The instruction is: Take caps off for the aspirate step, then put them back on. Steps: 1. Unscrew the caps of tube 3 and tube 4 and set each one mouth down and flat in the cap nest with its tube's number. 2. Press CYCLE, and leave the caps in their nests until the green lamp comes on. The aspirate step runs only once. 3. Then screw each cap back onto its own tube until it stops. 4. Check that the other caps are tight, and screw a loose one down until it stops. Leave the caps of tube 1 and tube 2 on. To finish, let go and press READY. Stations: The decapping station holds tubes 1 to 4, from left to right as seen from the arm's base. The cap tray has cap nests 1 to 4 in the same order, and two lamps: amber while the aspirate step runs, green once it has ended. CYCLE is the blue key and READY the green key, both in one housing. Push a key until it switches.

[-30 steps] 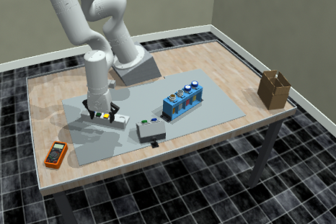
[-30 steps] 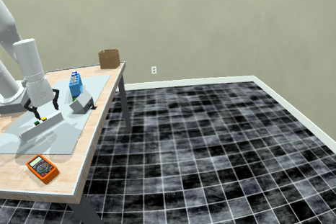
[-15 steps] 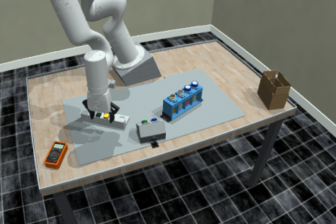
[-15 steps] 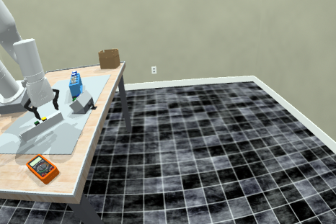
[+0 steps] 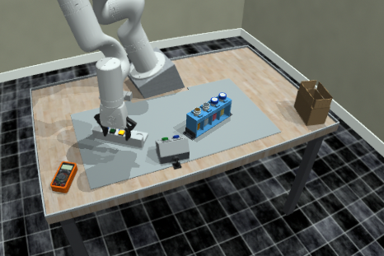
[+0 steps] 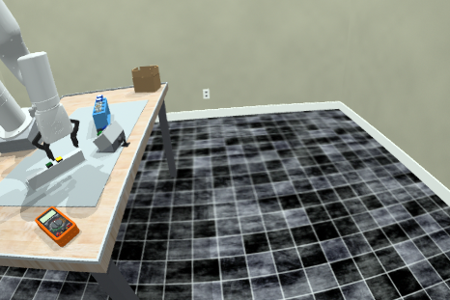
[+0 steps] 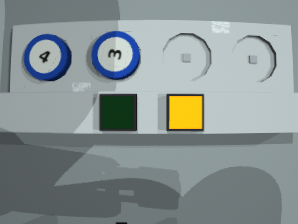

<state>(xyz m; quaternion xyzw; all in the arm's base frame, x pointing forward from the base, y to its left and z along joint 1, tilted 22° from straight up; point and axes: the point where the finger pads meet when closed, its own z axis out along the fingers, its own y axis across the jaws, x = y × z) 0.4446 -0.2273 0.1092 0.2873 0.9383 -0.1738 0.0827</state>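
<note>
My hand is 150 mm past the blue-and-white cap, 90 mm above it and 30 mm to the left of it. The rest, counted from my hand: green key: 180 mm to the left, 50 mm ahead, 40 mm below; then blue key: 220 mm to the left, 50 mm ahead, 40 mm below; then key housing: 200 mm to the left, 70 mm ahead, 50 mm below.
</note>
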